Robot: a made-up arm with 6 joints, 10 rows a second.
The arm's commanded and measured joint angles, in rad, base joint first. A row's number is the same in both.
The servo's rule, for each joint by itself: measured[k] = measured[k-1] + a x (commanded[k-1-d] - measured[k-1]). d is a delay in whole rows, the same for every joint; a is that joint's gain. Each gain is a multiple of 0.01, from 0.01 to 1. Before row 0 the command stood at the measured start. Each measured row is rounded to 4 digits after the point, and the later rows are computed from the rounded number. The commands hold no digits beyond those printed.
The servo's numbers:
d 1
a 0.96 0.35 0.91 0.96 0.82 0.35
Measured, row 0:
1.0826 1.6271 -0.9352 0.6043 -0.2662 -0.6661
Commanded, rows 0 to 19:
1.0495 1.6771 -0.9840 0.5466 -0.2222 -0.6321
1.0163 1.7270 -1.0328 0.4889 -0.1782 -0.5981
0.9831 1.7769 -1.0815 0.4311 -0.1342 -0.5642
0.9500 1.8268 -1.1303 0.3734 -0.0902 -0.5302
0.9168 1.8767 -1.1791 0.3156 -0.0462 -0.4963
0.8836 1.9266 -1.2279 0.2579 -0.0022 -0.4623
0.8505 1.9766 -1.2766 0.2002 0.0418 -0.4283
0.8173 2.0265 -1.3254 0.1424 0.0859 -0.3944
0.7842 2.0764 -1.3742 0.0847 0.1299 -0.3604
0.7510 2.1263 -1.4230 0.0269 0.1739 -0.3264
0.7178 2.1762 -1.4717 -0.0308 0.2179 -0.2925
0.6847 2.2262 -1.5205 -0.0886 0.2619 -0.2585
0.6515 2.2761 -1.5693 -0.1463 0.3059 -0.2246
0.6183 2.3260 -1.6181 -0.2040 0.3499 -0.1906
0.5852 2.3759 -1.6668 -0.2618 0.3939 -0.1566
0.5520 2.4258 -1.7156 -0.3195 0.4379 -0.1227
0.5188 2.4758 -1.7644 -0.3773 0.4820 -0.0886
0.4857 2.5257 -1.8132 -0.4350 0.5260 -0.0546
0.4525 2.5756 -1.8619 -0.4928 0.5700 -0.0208
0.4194 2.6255 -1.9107 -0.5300 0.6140 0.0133
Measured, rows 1 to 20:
1.0826 1.6271 -0.9352 0.6043 -0.2662 -0.6661
1.0508 1.6446 -0.9796 0.5489 -0.2301 -0.6542
1.0177 1.6734 -1.0280 0.4913 -0.1875 -0.6346
0.9845 1.7096 -1.0767 0.4335 -0.1438 -0.6100
0.9514 1.7506 -1.1255 0.3758 -0.0998 -0.5821
0.9182 1.7947 -1.1743 0.3180 -0.0558 -0.5521
0.8850 1.8409 -1.2231 0.2603 -0.0118 -0.5207
0.8519 1.8884 -1.2718 0.2026 0.0322 -0.4884
0.8187 1.9367 -1.3206 0.1448 0.0762 -0.4555
0.7856 1.9856 -1.3694 0.0871 0.1202 -0.4222
0.7524 2.0348 -1.4182 0.0293 0.1642 -0.3887
0.7192 2.0843 -1.4669 -0.0284 0.2082 -0.3550
0.6861 2.1340 -1.5157 -0.0862 0.2522 -0.3212
0.6529 2.1837 -1.5645 -0.1439 0.2962 -0.2874
0.6197 2.2335 -1.6133 -0.2016 0.3402 -0.2535
0.5866 2.2833 -1.6620 -0.2594 0.3842 -0.2196
0.5534 2.3332 -1.7108 -0.3171 0.4282 -0.1857
0.5202 2.3831 -1.7596 -0.3749 0.4723 -0.1517
0.4871 2.4330 -1.8084 -0.4326 0.5163 -0.1177
0.4539 2.4829 -1.8571 -0.4904 0.5603 -0.0838

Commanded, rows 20 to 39:
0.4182 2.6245 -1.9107 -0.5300 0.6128 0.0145
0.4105 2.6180 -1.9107 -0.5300 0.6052 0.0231
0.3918 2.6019 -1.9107 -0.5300 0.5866 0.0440
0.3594 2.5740 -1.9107 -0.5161 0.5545 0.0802
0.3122 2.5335 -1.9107 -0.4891 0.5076 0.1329
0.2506 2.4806 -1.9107 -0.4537 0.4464 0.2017
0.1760 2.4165 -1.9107 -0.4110 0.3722 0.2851
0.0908 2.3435 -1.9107 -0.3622 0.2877 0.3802
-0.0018 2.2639 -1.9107 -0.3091 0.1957 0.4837
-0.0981 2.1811 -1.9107 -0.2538 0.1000 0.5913
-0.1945 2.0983 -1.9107 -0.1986 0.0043 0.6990
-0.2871 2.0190 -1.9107 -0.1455 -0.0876 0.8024
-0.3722 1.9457 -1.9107 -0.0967 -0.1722 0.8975
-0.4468 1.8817 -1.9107 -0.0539 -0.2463 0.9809
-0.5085 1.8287 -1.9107 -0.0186 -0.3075 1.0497
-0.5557 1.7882 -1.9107 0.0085 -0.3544 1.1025
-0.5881 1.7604 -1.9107 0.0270 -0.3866 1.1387
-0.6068 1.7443 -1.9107 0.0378 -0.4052 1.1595
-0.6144 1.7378 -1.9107 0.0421 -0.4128 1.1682
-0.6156 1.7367 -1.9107 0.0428 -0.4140 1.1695
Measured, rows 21 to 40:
0.4208 2.5328 -1.9059 -0.5284 0.6043 -0.0498
0.4183 2.5649 -1.9103 -0.5299 0.6113 -0.0273
0.4108 2.5835 -1.9107 -0.5300 0.6063 -0.0097
0.3926 2.5899 -1.9107 -0.5300 0.5901 0.0091
0.3607 2.5843 -1.9107 -0.5167 0.5609 0.0340
0.3141 2.5665 -1.9107 -0.4902 0.5172 0.0686
0.2531 2.5364 -1.9107 -0.4552 0.4591 0.1152
0.1791 2.4944 -1.9107 -0.4128 0.3878 0.1747
0.0943 2.4416 -1.9107 -0.3642 0.3057 0.2466
0.0020 2.3794 -1.9107 -0.3113 0.2155 0.3296
-0.0941 2.3100 -1.9107 -0.2561 0.1208 0.4212
-0.1905 2.2359 -1.9107 -0.2009 0.0253 0.5184
-0.2832 2.1600 -1.9107 -0.1477 -0.0673 0.6178
-0.3686 2.0850 -1.9107 -0.0987 -0.1533 0.7157
-0.4437 2.0138 -1.9107 -0.0557 -0.2296 0.8085
-0.5059 1.9490 -1.9107 -0.0201 -0.2935 0.8929
-0.5537 1.8927 -1.9107 0.0074 -0.3434 0.9663
-0.5867 1.8464 -1.9107 0.0262 -0.3788 1.0266
-0.6060 1.8107 -1.9107 0.0373 -0.4004 1.0731
-0.6141 1.7852 -1.9107 0.0419 -0.4106 1.1064

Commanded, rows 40 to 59:
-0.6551 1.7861 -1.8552 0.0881 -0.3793 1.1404
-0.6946 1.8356 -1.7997 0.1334 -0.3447 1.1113
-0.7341 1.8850 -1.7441 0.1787 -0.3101 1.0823
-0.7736 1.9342 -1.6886 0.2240 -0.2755 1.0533
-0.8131 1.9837 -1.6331 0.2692 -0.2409 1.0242
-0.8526 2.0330 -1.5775 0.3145 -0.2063 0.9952
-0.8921 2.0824 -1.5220 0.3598 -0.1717 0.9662
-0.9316 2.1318 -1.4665 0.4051 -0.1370 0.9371
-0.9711 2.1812 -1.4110 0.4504 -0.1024 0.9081
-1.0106 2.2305 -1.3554 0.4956 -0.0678 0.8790
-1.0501 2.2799 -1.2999 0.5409 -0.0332 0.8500
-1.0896 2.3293 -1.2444 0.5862 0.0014 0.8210
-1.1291 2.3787 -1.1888 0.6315 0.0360 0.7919
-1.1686 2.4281 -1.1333 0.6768 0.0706 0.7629
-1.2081 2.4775 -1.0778 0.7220 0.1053 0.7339
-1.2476 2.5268 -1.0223 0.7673 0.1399 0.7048
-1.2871 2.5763 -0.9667 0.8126 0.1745 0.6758
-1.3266 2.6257 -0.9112 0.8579 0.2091 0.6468
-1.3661 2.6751 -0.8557 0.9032 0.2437 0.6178
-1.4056 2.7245 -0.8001 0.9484 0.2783 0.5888
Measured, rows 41 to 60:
-0.6155 1.7682 -1.9107 0.0428 -0.4134 1.1285
-0.6535 1.7745 -1.8602 0.0863 -0.3854 1.1327
-0.6930 1.7959 -1.8051 0.1315 -0.3520 1.1252
-0.7325 1.8271 -1.7496 0.1768 -0.3176 1.1102
-0.7720 1.8646 -1.6941 0.2221 -0.2831 1.0903
-0.8115 1.9063 -1.6386 0.2673 -0.2485 1.0672
-0.8510 1.9506 -1.5830 0.3126 -0.2139 1.0420
-0.8905 1.9967 -1.5275 0.3579 -0.1793 1.0155
-0.9300 2.0440 -1.4720 0.4032 -0.1446 0.9881
-0.9695 2.0920 -1.4165 0.4485 -0.1100 0.9601
-1.0090 2.1405 -1.3609 0.4937 -0.0754 0.9317
-1.0485 2.1893 -1.3054 0.5390 -0.0408 0.9031
-1.0880 2.2383 -1.2499 0.5843 -0.0062 0.8744
-1.1275 2.2874 -1.1943 0.6296 0.0284 0.8455
-1.1670 2.3366 -1.1388 0.6749 0.0630 0.8166
-1.2065 2.3859 -1.0833 0.7201 0.0977 0.7877
-1.2460 2.4352 -1.0278 0.7654 0.1323 0.7587
-1.2855 2.4846 -0.9722 0.8107 0.1669 0.7297
-1.3250 2.5340 -0.9167 0.8560 0.2015 0.7007
-1.3645 2.5834 -0.8612 0.9013 0.2361 0.6717

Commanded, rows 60 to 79:
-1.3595 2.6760 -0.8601 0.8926 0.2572 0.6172
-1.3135 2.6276 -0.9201 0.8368 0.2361 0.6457
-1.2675 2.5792 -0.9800 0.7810 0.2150 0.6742
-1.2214 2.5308 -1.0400 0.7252 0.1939 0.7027
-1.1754 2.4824 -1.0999 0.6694 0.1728 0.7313
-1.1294 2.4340 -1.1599 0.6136 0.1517 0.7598
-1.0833 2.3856 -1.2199 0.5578 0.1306 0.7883
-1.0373 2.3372 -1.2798 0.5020 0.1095 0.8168
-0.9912 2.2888 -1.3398 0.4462 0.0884 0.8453
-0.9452 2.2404 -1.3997 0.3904 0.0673 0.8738
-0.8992 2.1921 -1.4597 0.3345 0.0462 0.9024
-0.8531 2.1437 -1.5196 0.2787 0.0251 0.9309
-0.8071 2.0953 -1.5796 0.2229 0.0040 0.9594
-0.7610 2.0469 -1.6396 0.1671 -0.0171 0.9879
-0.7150 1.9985 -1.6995 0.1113 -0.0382 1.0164
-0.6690 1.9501 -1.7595 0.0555 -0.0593 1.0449
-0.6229 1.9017 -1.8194 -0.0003 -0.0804 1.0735
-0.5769 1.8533 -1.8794 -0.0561 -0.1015 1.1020
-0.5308 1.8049 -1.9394 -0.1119 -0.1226 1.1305
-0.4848 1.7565 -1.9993 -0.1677 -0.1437 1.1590
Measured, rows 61 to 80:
-1.4040 2.6328 -0.8056 0.9465 0.2707 0.6427
-1.3613 2.6479 -0.8552 0.8948 0.2596 0.6338
-1.3154 2.6408 -0.9143 0.8391 0.2403 0.6380
-1.2694 2.6192 -0.9741 0.7833 0.2196 0.6507
-1.2233 2.5883 -1.0341 0.7275 0.1985 0.6689
-1.1773 2.5512 -1.0940 0.6717 0.1774 0.6907
-1.1313 2.5102 -1.1540 0.6159 0.1563 0.7149
-1.0852 2.4666 -1.2140 0.5601 0.1352 0.7406
-1.0392 2.4213 -1.2739 0.5043 0.1141 0.7673
-0.9931 2.3749 -1.3339 0.4485 0.0930 0.7946
-0.9471 2.3278 -1.3938 0.3927 0.0719 0.8223
-0.9011 2.2803 -1.4538 0.3368 0.0508 0.8503
-0.8550 2.2325 -1.5137 0.2810 0.0297 0.8785
-0.8090 2.1845 -1.5737 0.2252 0.0086 0.9068
-0.7629 2.1363 -1.6337 0.1694 -0.0125 0.9352
-0.7169 2.0881 -1.6936 0.1136 -0.0336 0.9636
-0.6709 2.0398 -1.7536 0.0578 -0.0547 0.9921
-0.6248 1.9915 -1.8135 0.0020 -0.0758 1.0206
-0.5788 1.9431 -1.8735 -0.0538 -0.0969 1.0491
-0.5327 1.8947 -1.9335 -0.1096 -0.1180 1.0776

